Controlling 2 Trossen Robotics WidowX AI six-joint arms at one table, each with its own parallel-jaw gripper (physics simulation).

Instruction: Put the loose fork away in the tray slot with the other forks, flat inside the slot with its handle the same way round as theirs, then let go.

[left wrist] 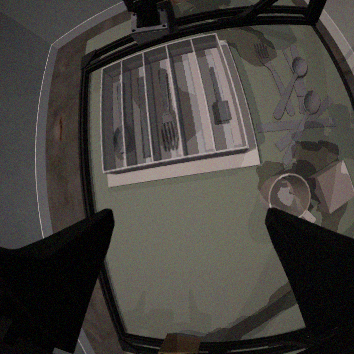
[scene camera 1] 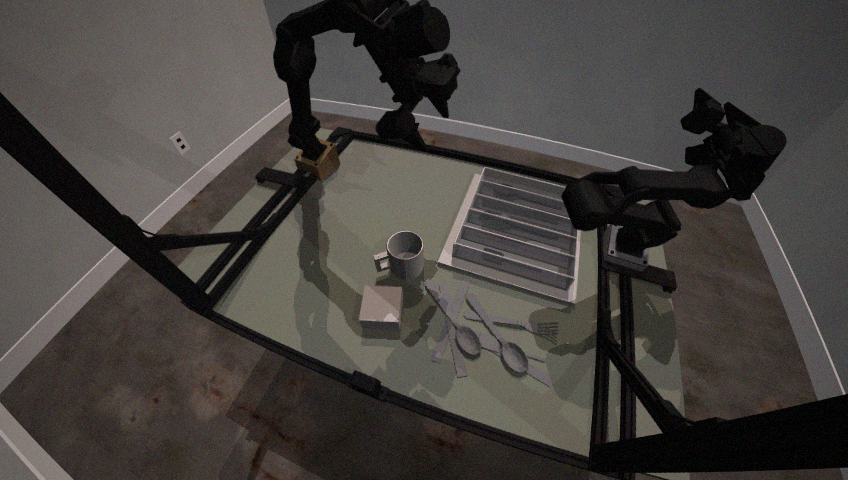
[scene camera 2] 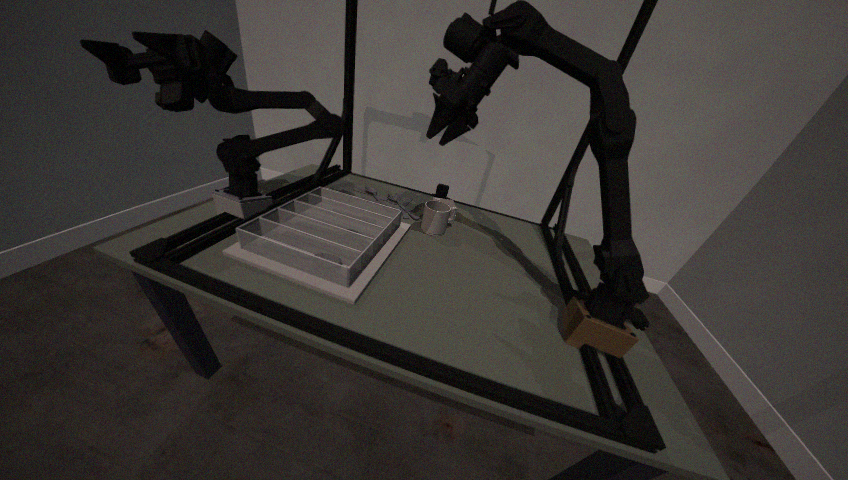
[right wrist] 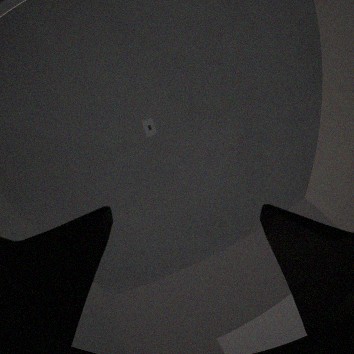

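The loose fork (scene camera 1: 526, 325) (left wrist: 269, 62) lies on the table among other cutlery beside the tray. A spoon crosses its handle, and in the left wrist view its tines point to the top left. The tray (scene camera 1: 514, 270) (scene camera 2: 291, 255) (left wrist: 175, 159) has five long slots. Its middle slot holds forks (left wrist: 169, 132), tines at the bottom and handles at the top of the left wrist view; how many are stacked is unclear. My left gripper (scene camera 1: 434, 129) (scene camera 2: 435, 140) (left wrist: 192, 217) is open and empty, high above the table. My right gripper (scene camera 1: 712, 96) (scene camera 2: 107, 37) (right wrist: 187, 214) is open and empty, raised and facing a wall.
Two loose spoons (scene camera 1: 513, 358) (left wrist: 299, 67) and several flat-handled pieces lie crossed around the fork. A mug (scene camera 1: 406, 264) (scene camera 2: 436, 220) (left wrist: 300, 200) and a pinkish box (scene camera 1: 380, 303) (left wrist: 334, 185) stand nearby. A spatula (left wrist: 221, 111) lies in an outer tray slot.
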